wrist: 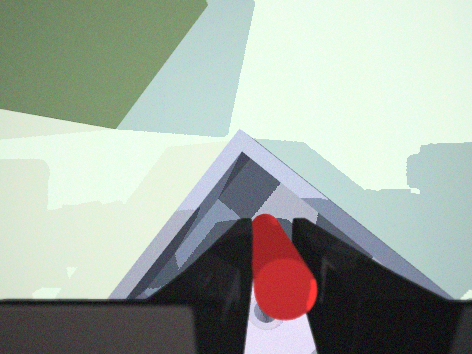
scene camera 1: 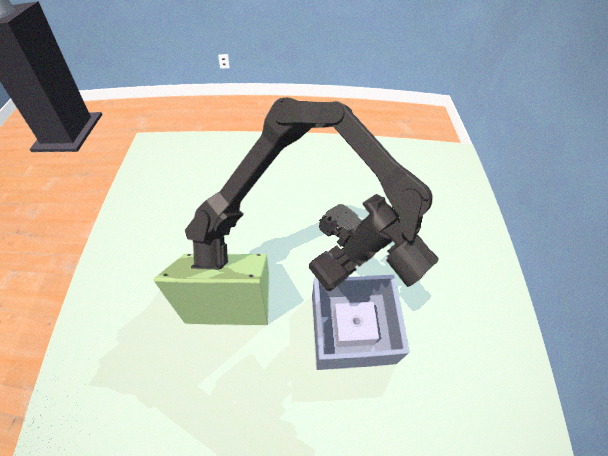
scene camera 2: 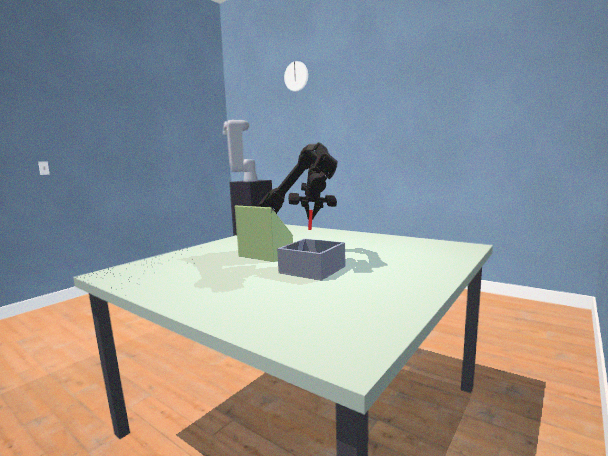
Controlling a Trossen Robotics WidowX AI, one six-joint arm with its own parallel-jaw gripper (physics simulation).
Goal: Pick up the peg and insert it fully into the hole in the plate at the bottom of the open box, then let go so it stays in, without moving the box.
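Frame: origin at the arm's base, x ahead, y left, z up, level; millimetres.
Seen in the pictures: gripper, fingertip midpoint: [wrist: 271,230] [scene camera 1: 338,265] [scene camera 2: 310,219]; arm's base, origin of the base link: [scene camera 1: 210,265] [scene camera 2: 262,219].
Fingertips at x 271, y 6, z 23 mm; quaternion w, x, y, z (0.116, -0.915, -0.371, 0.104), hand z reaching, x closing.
Offsets run from my fingertips to a thing's middle. Level surfaces: height alone.
The red peg @[dz -2, dx +5, dy -5 mm] [scene camera 2: 310,220] [wrist: 285,285] is held between the fingers of my gripper [scene camera 2: 311,212] [wrist: 271,230], which is shut on it. In the scene camera 2 view the peg points down, its lower end above the open box. The grey-blue open box @[dz -136, dx +58, dy -70 mm] [scene camera 1: 362,356] [scene camera 2: 300,263] [wrist: 210,172] stands on the table. Inside it is a pale plate @[dz -151, dx +58, dy -70 mm] [scene camera 1: 367,332] [wrist: 280,340] with a round hole [scene camera 1: 357,321] [wrist: 264,313]. In the wrist view the peg's near end partly covers the hole's edge. The fingertips and the peg are hidden in the scene camera 1 view.
The green base block [scene camera 1: 225,302] [scene camera 2: 254,232] [wrist: 90,55] carries the arm and stands beside the box on the pale green table @[dz -185 mm] [scene camera 1: 450,400] [scene camera 2: 300,320]. The box walls rise around the plate. A dark pedestal [scene camera 1: 50,80] [scene camera 2: 250,192] stands beyond the table.
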